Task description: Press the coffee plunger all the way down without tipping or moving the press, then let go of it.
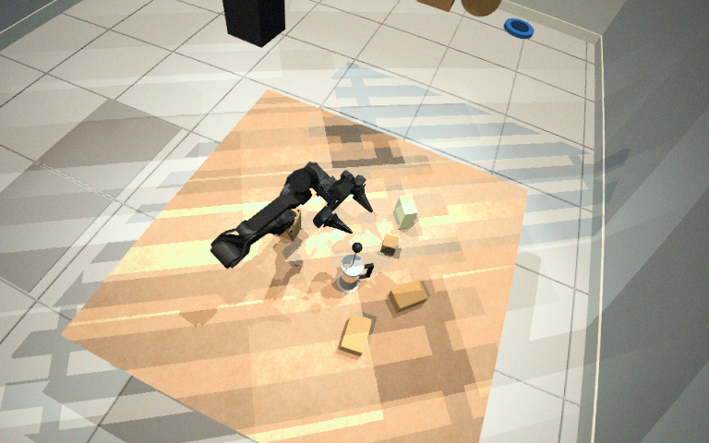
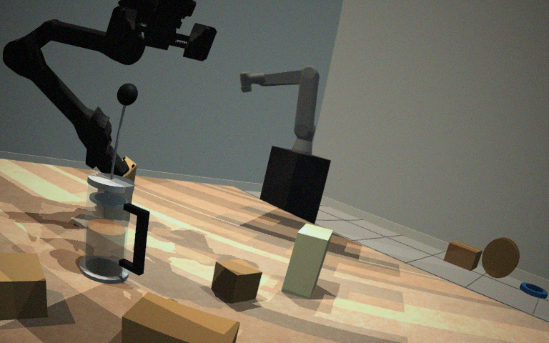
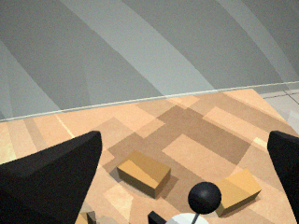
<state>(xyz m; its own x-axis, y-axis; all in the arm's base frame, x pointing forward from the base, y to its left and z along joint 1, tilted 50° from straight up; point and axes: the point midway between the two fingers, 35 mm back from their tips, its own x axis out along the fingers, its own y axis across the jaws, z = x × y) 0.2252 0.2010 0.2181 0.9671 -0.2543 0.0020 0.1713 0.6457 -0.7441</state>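
Now: the glass coffee press 22 cm below my gripper tip, 2 cm to the right of it and 2 cm ahead of it. Also, from my gripper tip: brown cube (33 cm below, 17 cm to the left, 8 cm ahead).
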